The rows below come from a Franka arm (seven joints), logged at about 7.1 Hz.
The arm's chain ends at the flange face. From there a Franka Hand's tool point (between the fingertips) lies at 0.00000 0.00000 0.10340 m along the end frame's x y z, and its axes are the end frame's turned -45 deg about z.
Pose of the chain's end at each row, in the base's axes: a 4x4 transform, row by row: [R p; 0 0 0 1], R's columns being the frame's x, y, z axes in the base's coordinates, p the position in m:
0.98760 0.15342 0.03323 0.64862; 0.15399 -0.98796 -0.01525 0.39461; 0.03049 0.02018 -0.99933 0.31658; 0 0 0 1
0.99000 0.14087 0.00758 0.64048; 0.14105 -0.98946 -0.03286 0.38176; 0.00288 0.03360 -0.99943 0.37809; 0 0 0 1
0.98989 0.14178 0.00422 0.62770; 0.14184 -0.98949 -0.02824 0.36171; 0.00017 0.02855 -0.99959 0.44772; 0 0 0 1
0.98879 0.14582 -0.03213 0.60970; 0.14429 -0.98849 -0.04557 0.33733; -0.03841 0.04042 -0.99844 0.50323; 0 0 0 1
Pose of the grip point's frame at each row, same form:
0.58985 0.80682 0.03323 0.65206; 0.80748 -0.58971 -0.01525 0.39303; 0.00729 0.03583 -0.99933 0.21325; 0 0 0 1
0.60043 0.79965 0.00758 0.64126; 0.79939 -0.59992 -0.03286 0.37836; -0.02172 0.02580 -0.99943 0.27475; 0 0 0 1
0.59970 0.80021 0.00422 0.62814; 0.79997 -0.59938 -0.02824 0.35879; -0.02007 0.02031 -0.99959 0.34436; 0 0 0 1
0.59607 0.80229 -0.03213 0.60638; 0.80100 -0.59694 -0.04557 0.33262; -0.05574 0.00142 -0.99844 0.39999; 0 0 0 1

